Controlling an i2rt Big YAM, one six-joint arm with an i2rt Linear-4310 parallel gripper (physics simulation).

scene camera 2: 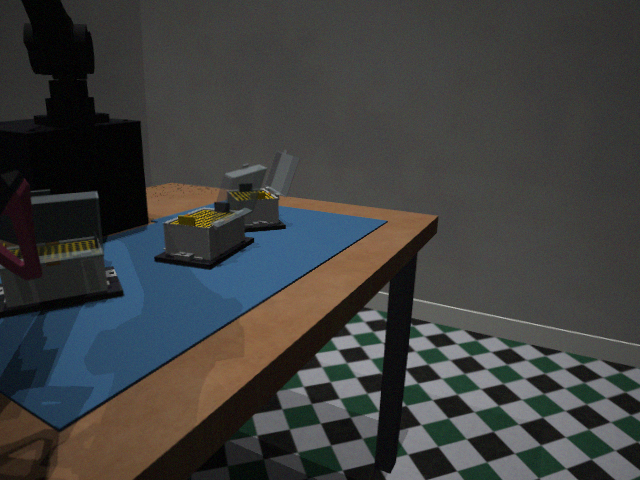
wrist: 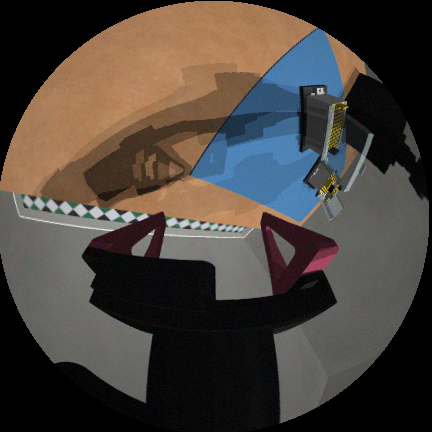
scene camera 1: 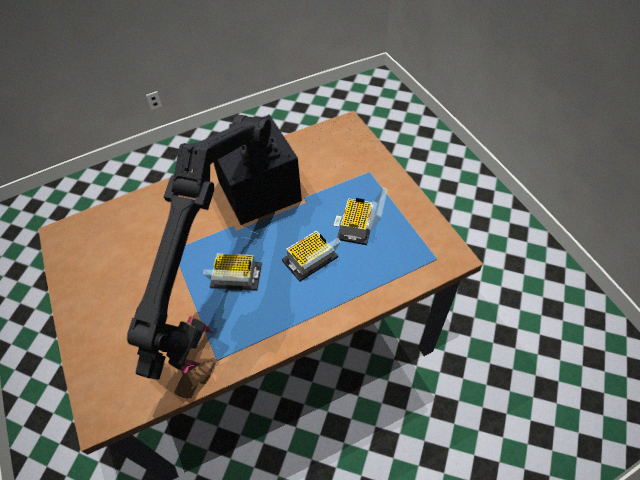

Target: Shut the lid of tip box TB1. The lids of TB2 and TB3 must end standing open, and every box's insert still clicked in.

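Seen in the pictures: gripper, between the fingertips: [scene camera 2: 13,328] [wrist: 212,216] [scene camera 1: 205,347]; arm's base, origin of its link: [scene camera 2: 72,122] [scene camera 1: 260,152].
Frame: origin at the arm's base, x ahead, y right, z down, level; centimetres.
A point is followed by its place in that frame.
Note:
Three grey tip boxes with yellow inserts stand on the blue mat; their labels are not readable. The left box [scene camera 1: 233,281] @(z 14.4, x 37.4, y 18.8 cm) [scene camera 2: 56,281] @(z 18.3, x 34.8, y 19.3 cm) [wrist: 317,120] @(z 17.9, x 34.2, y 20.8 cm) has its clear lid [scene camera 2: 67,214] @(z 9.0, x 39.5, y 18.5 cm) [wrist: 359,162] @(z 7.1, x 38.2, y 21.7 cm) standing up. The middle box [scene camera 1: 311,263] @(z 11.6, x 40.2, y -5.6 cm) [scene camera 2: 188,245] @(z 18.6, x 34.2, y -1.5 cm) has a raised clear lid [scene camera 2: 242,180] @(z 8.2, x 40.9, y -7.4 cm). The right box [scene camera 1: 354,233] @(z 18.6, x 28.6, y -23.7 cm) [scene camera 2: 266,211] @(z 17.9, x 29.2, y -24.7 cm) has a lid [scene camera 1: 379,205] @(z 6.8, x 28.8, y -31.8 cm) [scene camera 2: 282,173] @(z 11.3, x 26.0, y -33.1 cm) leaning outward, open. The inserts appear seated; their clicks cannot be judged. My gripper [scene camera 1: 206,347] @(z 12.0, x 58.0, y 30.6 cm) [wrist: 212,216] @(z 12.0, x 58.0, y 30.6 cm) is open and empty, off the mat's near-left corner, apart from the boxes. One finger shows in scene camera 2.
The blue mat [scene camera 1: 361,279] @(z 21.4, x 44.8, y -20.5 cm) [scene camera 2: 289,258] @(z 21.4, x 45.3, y -13.4 cm) lies on the wooden table [scene camera 1: 98,289] @(z 21.7, x 21.9, y 64.0 cm) [scene camera 2: 320,273] @(z 21.7, x 52.9, y -11.9 cm). The black base block [scene camera 1: 268,186] @(z 8.0, x 8.4, y 0.1 cm) [scene camera 2: 121,170] @(z 9.5, x 7.5, y -5.6 cm) stands behind the mat. My arm [scene camera 1: 168,248] @(z -21.4, x 47.2, y 30.1 cm) reaches along the left. The table's front edge is close to the gripper.

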